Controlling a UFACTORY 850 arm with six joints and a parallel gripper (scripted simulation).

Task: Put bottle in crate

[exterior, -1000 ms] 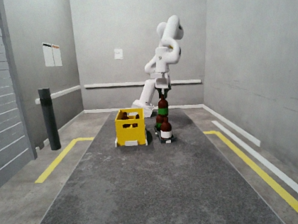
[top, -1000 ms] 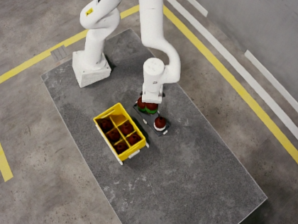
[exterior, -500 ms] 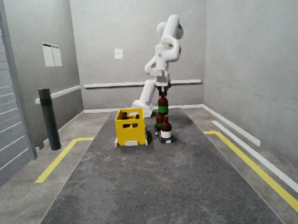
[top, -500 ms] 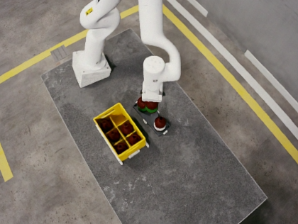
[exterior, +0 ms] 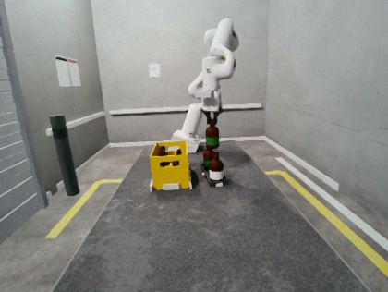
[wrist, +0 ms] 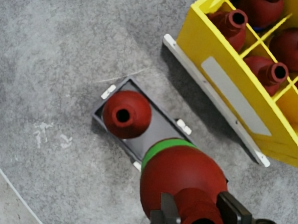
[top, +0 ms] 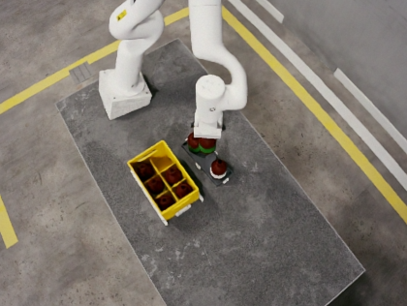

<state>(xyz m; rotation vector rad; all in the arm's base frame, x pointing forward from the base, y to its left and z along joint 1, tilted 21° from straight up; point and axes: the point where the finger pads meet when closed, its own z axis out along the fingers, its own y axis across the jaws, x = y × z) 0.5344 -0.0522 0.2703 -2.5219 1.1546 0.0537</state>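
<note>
The glass bottle is 7 cm below my hand. Also, from my hand: dark tray 30 cm below; yellow crate 23 cm to the right, 23 cm below, 3 cm behind.
</note>
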